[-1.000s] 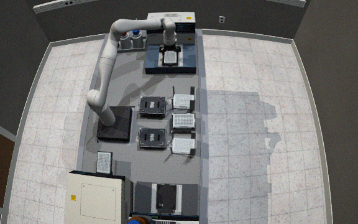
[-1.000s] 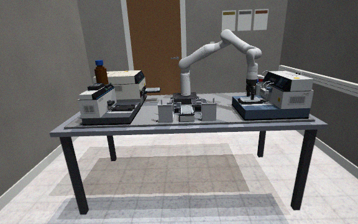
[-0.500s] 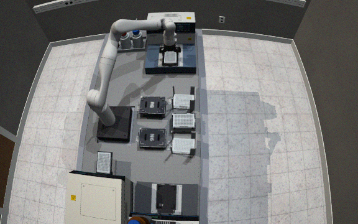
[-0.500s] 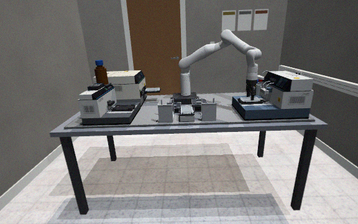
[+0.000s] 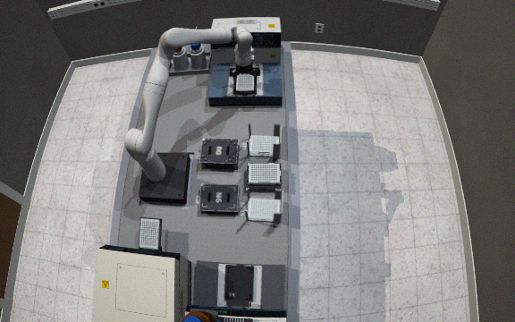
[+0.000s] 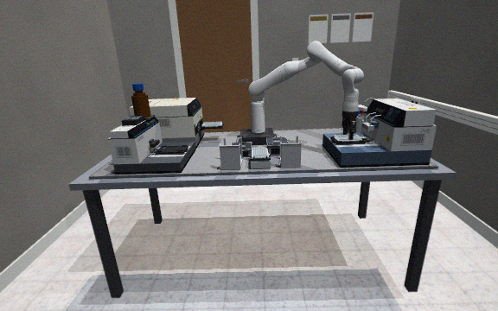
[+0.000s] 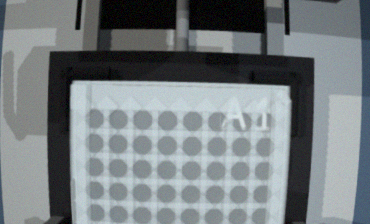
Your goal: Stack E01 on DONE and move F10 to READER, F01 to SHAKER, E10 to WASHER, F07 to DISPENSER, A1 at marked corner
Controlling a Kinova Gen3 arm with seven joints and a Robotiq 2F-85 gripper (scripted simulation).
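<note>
My gripper is now 2 cm above the washer nest. The rest, counted from my hand: dark pull-out tray (37 cm behind, 78 cm to the right); then regrip nest (10 cm behind, 37 cm to the right, 5 cm below).
</note>
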